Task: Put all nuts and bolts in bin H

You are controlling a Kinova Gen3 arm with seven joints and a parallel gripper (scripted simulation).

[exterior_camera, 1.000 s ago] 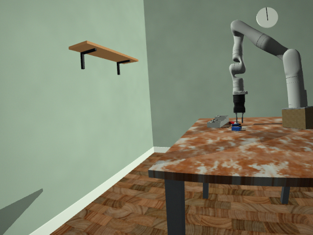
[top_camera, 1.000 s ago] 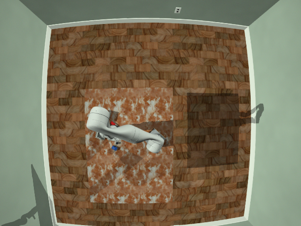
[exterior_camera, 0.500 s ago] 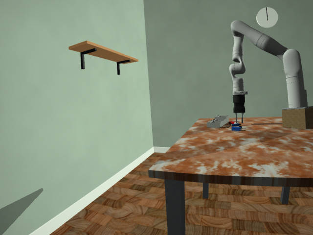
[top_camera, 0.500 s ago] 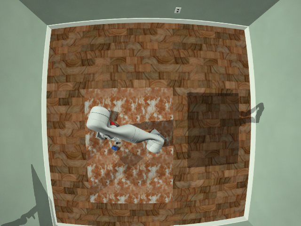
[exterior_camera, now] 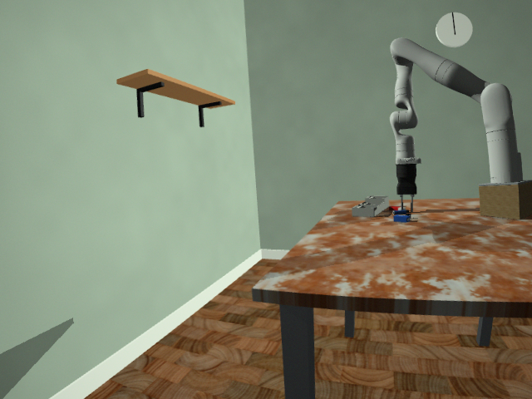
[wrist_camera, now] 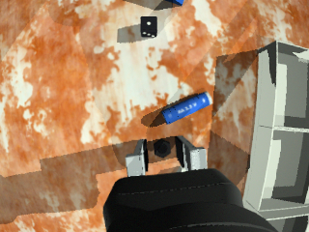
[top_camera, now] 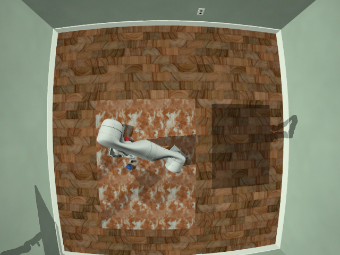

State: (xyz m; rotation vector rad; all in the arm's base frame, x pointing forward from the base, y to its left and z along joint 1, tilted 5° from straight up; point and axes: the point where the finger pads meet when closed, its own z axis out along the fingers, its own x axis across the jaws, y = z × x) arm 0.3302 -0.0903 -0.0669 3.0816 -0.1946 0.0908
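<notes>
My hand is 2 cm above the dark nut. Also, from my hand: grey bin rack 13 cm ahead, 5 cm to the right; then red piece 3 cm ahead, 5 cm to the right, 1 cm below; then blue stick 3 cm ahead, 3 cm to the left, 1 cm below.
</notes>
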